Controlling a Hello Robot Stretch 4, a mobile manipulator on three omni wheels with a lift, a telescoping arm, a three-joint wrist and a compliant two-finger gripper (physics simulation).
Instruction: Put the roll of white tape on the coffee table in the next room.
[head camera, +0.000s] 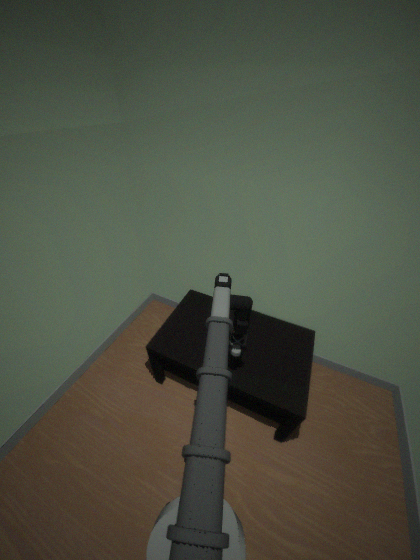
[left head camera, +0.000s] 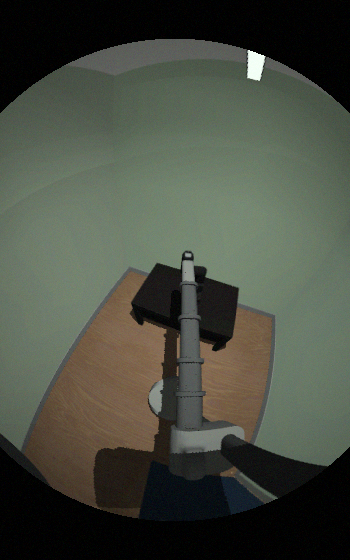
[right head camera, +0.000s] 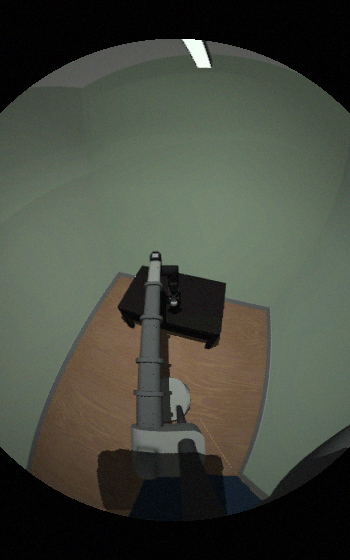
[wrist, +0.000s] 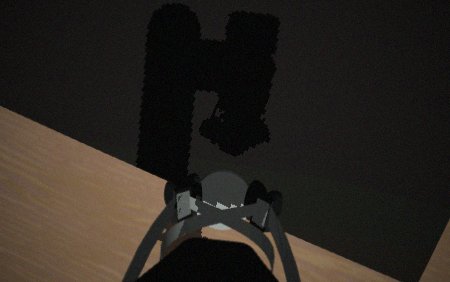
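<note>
My gripper (wrist: 223, 192), a roll of white tape (wrist: 224, 189), a black coffee table (wrist: 337, 112). Head camera, the black coffee table (head camera: 272, 378). Left head camera view, the black coffee table (left head camera: 159, 298). Right head camera view, the black coffee table (right head camera: 199, 313).
</note>
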